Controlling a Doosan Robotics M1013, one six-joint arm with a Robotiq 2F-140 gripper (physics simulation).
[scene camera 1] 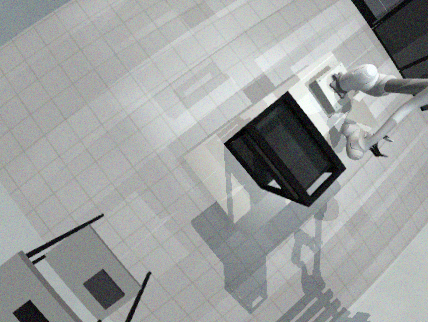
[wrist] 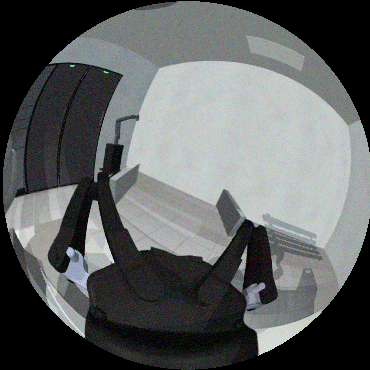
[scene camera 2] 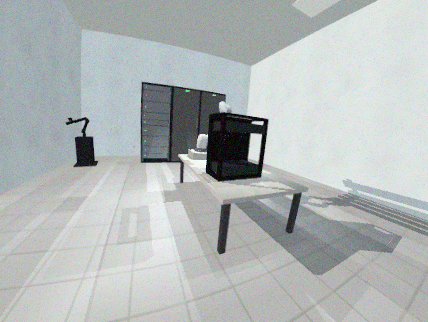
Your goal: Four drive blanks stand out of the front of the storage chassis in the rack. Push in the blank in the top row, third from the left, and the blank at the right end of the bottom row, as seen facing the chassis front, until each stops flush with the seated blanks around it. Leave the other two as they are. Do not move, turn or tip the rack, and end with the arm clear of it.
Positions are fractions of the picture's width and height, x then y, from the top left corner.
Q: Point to a black rack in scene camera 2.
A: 0.53, 0.47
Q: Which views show the black rack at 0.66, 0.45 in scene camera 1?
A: Scene camera 1 and scene camera 2 only.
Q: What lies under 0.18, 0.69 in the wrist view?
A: The gripper.
